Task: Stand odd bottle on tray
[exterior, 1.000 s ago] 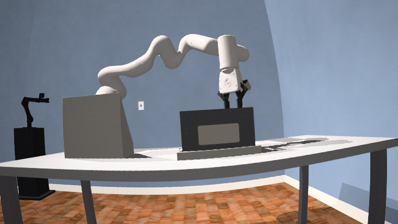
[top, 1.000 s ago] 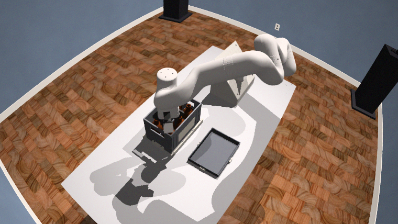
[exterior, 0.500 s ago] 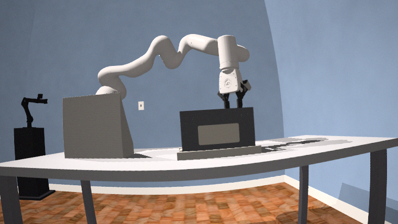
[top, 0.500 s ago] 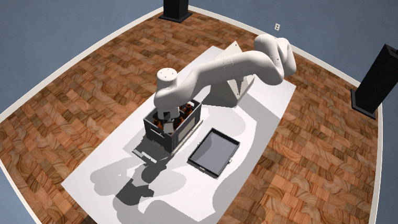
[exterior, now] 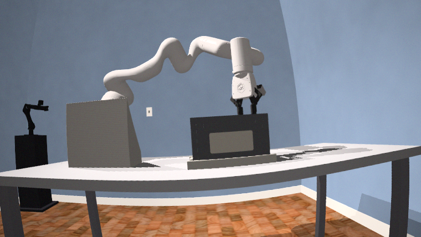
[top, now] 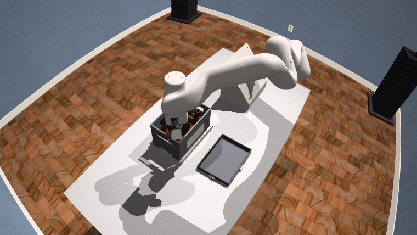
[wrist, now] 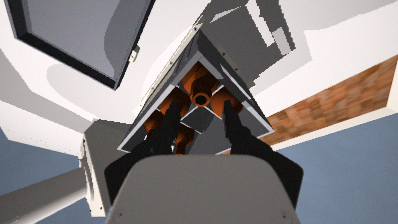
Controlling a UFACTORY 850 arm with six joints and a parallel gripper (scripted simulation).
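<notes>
Now: the bottle 110 mm below my hand. From my hand the other things lie so: dark grey crate 90 mm behind, 30 mm to the right, 110 mm below; then dark tray 70 mm behind, 240 mm to the left, 190 mm below.
</notes>
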